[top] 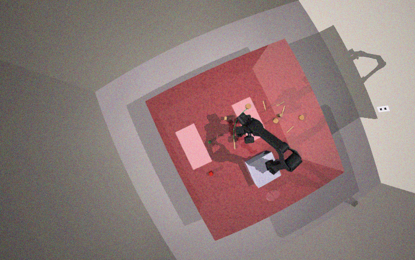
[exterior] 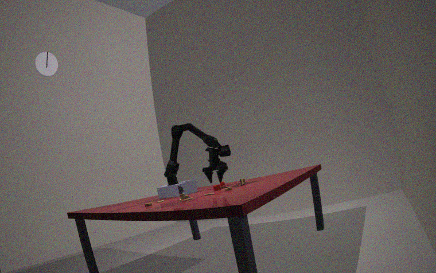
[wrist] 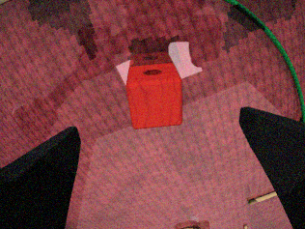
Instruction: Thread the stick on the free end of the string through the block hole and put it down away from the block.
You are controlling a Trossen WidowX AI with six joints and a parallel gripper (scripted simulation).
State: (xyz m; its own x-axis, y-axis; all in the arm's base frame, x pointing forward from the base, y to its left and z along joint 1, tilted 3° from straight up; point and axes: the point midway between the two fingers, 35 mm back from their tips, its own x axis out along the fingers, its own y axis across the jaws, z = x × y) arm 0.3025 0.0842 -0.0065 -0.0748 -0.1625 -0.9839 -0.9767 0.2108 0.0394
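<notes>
My gripper tip is now 60 mm past the thin wooden stick, 100 mm to the right of it and 40 mm above it. Also, from my gripper tip: tan cube 130 mm ahead, 110 mm to the left, 30 mm below; then small red piece 230 mm behind, 350 mm to the left, 40 mm below; then round wooden button 160 mm ahead, 90 mm to the right, 40 mm below.
</notes>
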